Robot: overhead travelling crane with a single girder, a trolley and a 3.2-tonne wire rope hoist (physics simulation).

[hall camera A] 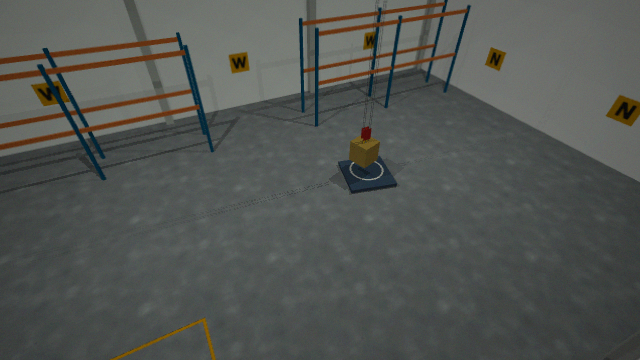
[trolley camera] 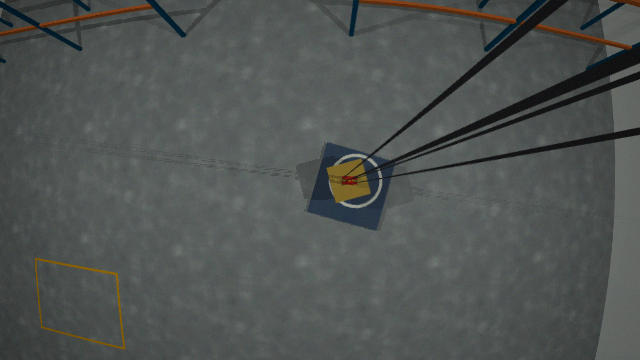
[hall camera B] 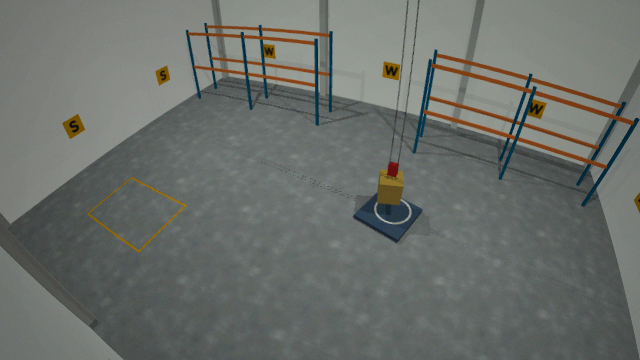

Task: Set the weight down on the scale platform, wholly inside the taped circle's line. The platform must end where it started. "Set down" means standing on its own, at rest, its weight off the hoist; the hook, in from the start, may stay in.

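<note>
The weight, a yellow block, hangs upright from my hook under the red hook block. It is over the dark blue scale platform, with a dark shadow below it and a small gap under its base. The white taped circle is partly hidden by the weight. In the trolley view the weight sits left of the circle's middle and covers the line at its left. The hook's tip is too small to see clearly.
Blue and orange racks stand along the wall marked W, with another rack beside them. A yellow floor outline lies away from the platform.
</note>
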